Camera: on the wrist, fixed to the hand. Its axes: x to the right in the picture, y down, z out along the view.
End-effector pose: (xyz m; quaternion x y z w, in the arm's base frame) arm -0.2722 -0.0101 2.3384 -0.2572 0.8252 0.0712 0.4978
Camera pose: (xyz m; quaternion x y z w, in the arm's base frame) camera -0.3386 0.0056 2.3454 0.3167 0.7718 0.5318 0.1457
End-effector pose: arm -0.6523 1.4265 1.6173 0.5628 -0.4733 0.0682 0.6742
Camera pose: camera -0.6456 1.4779 1.6622 -0.0977 -0.6595 0.4965 0.5559
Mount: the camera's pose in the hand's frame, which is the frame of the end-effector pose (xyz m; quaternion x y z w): 0.0131 0.0454 -0.0497 -0.1887 0.1046 0.7142 0.6658
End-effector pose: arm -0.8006 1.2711 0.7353 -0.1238 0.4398 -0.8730 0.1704
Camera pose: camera -0.8222 1.2766 0.6704 0.2909 0.5638 -0.3895 0.6676
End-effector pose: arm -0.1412 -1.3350 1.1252 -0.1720 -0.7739 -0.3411 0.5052
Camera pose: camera -0.0861 -1.3388 1.1658 -0.7269 -0.2752 -0.0303 0.6285
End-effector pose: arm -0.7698 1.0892 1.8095 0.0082 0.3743 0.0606 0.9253
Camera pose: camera -0.7998 1.1343 1.7674 0.0918 0.3287 0.7727 0.5352
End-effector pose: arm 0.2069 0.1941 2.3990 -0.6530 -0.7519 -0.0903 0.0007
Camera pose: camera 0.2438 0.2061 2.4556 -0.9625 -0.0171 -0.2698 0.0204
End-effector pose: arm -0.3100 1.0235 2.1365 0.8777 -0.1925 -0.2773 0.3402
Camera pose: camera -0.2760 1.0094 2.1944 0.4117 -0.6671 0.1138 0.6103
